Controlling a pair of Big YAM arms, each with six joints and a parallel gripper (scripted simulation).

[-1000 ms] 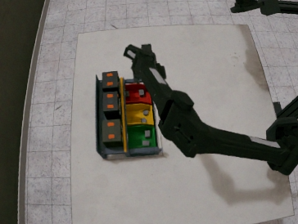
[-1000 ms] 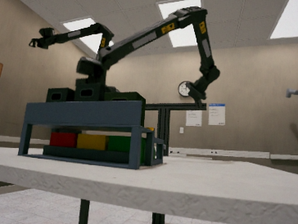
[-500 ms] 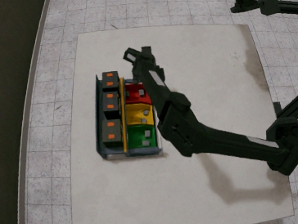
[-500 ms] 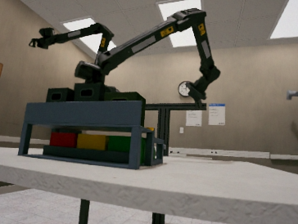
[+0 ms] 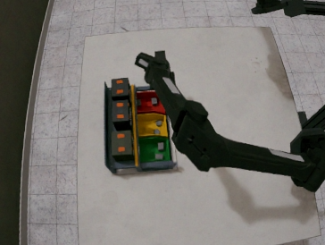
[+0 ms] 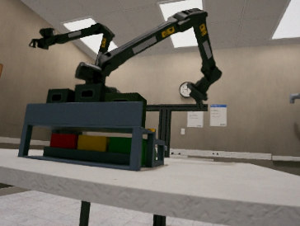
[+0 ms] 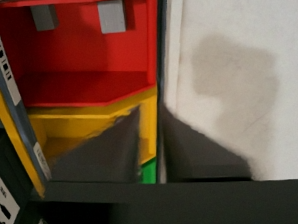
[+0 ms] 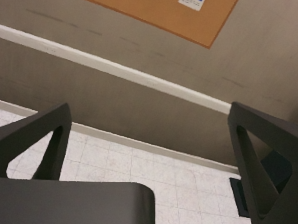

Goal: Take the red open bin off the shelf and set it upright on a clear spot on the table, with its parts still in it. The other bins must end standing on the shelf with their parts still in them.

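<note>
The red bin is 13 cm below my left hand and 8 cm ahead of it. From my left hand the other things lie so: green bin (23 cm to the left, 13 cm below, 7 cm ahead); yellow bin (13 cm below, 11 cm to the left, 8 cm ahead).
</note>
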